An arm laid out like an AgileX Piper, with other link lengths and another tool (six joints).
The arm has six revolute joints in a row. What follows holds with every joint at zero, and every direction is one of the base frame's. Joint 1 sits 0.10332 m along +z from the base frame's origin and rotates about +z. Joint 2 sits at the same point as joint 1 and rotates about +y. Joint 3 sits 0.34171 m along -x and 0.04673 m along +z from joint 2 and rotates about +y. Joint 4 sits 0.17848 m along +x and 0.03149 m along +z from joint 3 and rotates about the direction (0.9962, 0, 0.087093). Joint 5 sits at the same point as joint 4 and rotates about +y. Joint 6 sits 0.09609 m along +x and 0.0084 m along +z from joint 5 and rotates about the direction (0.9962, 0, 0.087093). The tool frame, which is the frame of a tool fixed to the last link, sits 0.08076 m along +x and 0.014 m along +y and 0.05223 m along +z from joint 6; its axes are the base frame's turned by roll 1.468, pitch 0.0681 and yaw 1.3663 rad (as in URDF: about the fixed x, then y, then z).
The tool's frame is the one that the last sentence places.
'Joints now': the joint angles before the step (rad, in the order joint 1, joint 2, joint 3, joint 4, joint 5, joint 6). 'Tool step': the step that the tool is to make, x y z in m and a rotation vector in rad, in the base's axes. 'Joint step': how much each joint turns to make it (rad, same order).
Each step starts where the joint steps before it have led.
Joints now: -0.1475, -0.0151, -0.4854, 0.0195, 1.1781, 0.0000
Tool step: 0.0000, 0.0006, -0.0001, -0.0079, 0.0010, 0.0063
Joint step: 0.0000, 0.0000, 0.0000, 0.0008, 0.0000, -0.0104
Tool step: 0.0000, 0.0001, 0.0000, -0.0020, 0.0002, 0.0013
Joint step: 0.0000, 0.0001, -0.0001, 0.0000, -0.0001, -0.0024
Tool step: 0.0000, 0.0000, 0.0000, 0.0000, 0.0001, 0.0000
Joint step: 0.0000, 0.0001, 0.0000, 0.0000, 0.0001, 0.0000
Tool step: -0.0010, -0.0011, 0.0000, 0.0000, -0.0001, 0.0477
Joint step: 0.0477, -0.0001, 0.0000, 0.0000, 0.0001, 0.0000
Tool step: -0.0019, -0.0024, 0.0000, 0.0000, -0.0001, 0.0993
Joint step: 0.0992, -0.0001, -0.0001, 0.0001, 0.0001, -0.0001
